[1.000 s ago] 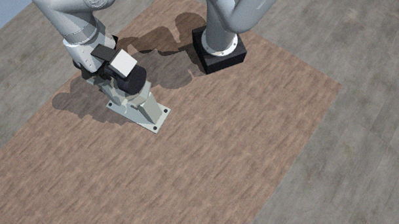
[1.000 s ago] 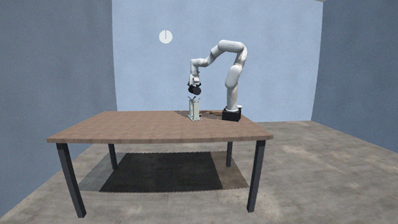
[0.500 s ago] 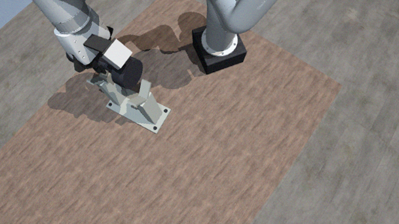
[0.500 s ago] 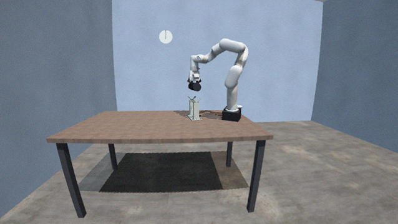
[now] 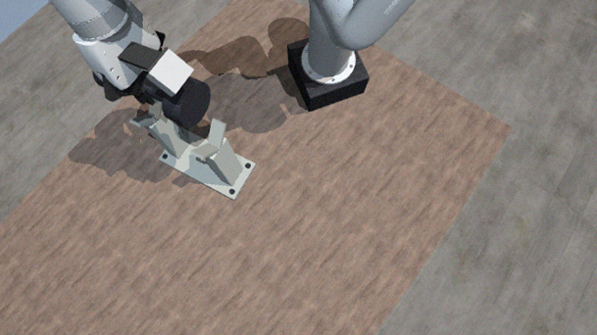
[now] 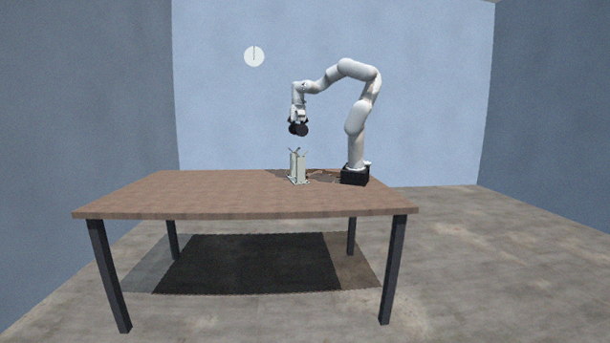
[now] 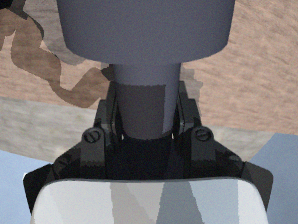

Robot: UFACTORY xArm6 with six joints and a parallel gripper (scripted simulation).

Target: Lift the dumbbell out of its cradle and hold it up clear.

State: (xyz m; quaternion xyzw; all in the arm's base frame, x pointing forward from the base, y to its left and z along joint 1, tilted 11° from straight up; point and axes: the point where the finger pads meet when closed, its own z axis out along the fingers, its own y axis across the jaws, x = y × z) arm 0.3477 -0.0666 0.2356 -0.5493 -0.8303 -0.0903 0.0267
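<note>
My gripper is now right at the dumbbell. The rest, counted from my hand: pale cradle (23 cm below).
</note>
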